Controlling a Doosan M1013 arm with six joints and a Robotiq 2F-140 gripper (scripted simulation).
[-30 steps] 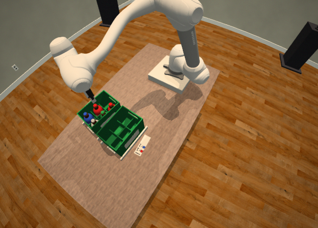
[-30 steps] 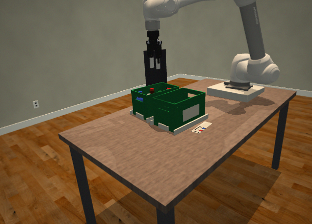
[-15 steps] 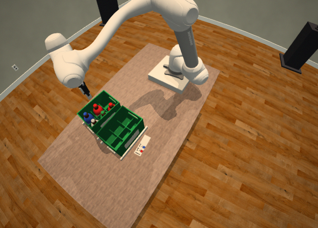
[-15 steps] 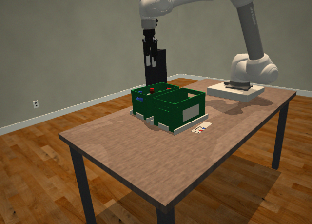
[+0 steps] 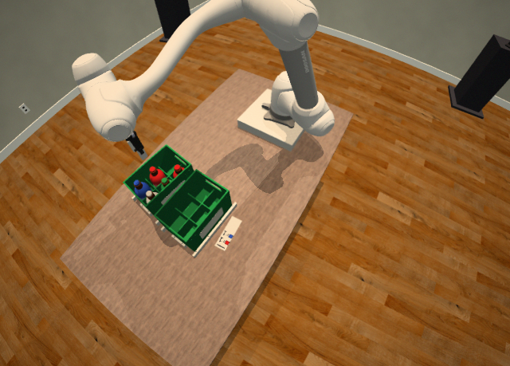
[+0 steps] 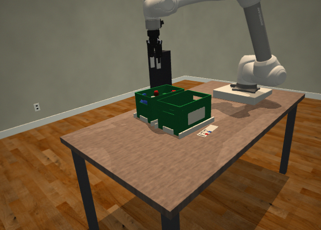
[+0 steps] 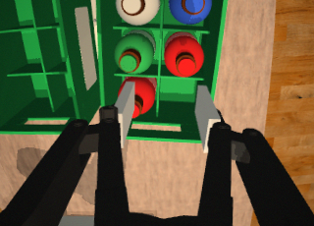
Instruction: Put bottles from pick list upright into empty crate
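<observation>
Now: the green-label bottle 270 mm below my hand and 60 mm to the left of it. From my hand the other things lie so: white-label bottle (270 mm below, 90 mm ahead, 30 mm to the left); then blue-label bottle (270 mm below, 70 mm ahead, 60 mm to the right); then pick list (390 mm to the left, 350 mm below, 70 mm ahead).
</observation>
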